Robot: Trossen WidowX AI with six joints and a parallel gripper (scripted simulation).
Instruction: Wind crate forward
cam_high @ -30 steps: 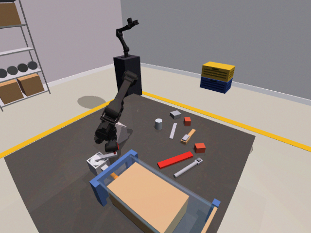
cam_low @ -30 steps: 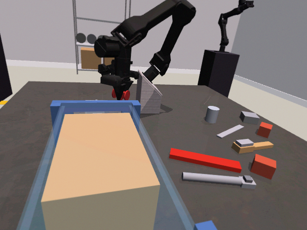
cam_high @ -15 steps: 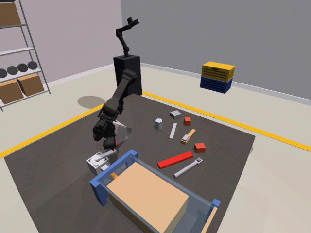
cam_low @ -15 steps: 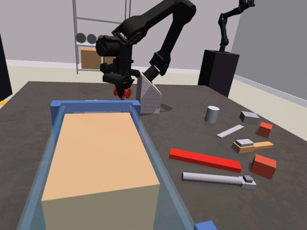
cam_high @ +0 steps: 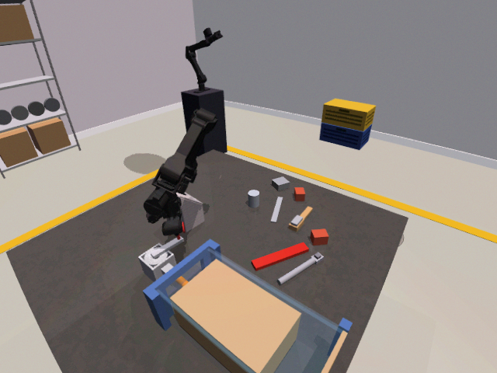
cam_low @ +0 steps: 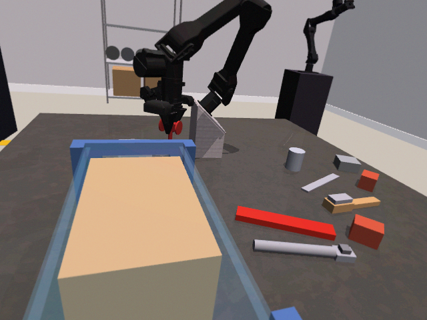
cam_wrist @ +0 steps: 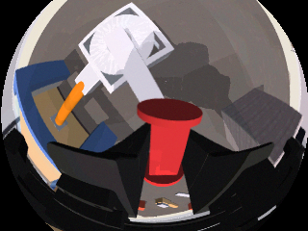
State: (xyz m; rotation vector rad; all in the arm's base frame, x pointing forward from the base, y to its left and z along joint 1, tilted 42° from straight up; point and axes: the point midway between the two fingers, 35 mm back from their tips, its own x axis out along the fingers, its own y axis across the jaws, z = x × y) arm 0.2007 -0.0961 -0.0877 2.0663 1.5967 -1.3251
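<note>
Right now the winch handle is 40 mm to the right of my gripper tip and 20 mm below it. The rest, counted from my gripper tip: red bar 270 mm ahead, 270 mm to the left, 120 mm below; then white winch 10 mm behind, 110 mm to the right, 100 mm below; then red knob 10 mm above.
</note>
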